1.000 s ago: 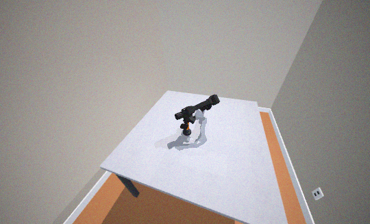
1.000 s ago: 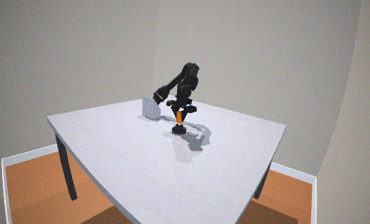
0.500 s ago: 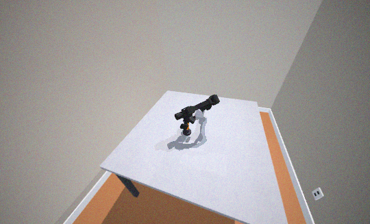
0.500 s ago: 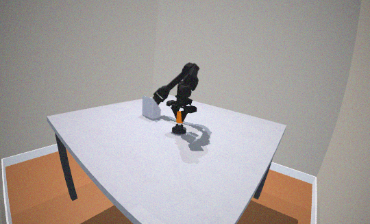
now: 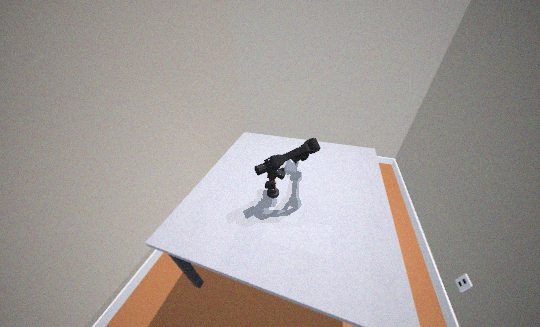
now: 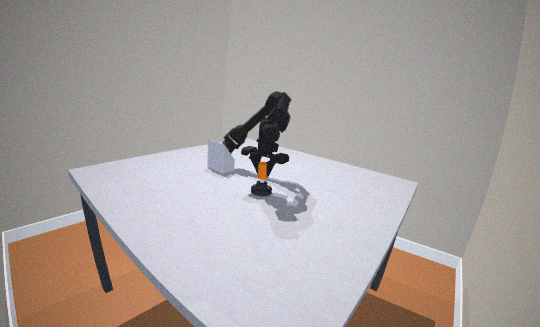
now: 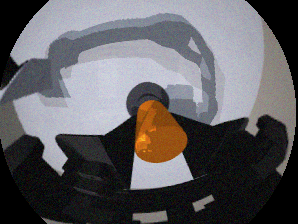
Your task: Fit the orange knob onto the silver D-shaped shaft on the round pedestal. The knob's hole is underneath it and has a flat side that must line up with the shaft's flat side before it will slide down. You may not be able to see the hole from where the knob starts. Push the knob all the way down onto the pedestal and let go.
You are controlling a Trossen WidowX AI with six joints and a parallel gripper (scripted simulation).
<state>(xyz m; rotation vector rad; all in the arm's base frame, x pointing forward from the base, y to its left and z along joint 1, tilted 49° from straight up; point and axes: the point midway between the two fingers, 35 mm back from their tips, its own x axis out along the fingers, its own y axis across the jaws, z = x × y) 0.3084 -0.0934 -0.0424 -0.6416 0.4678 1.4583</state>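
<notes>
The orange knob lies 3 cm above my gripper tip. From my gripper tip the other things lie so: round pedestal 4 cm below.
</notes>
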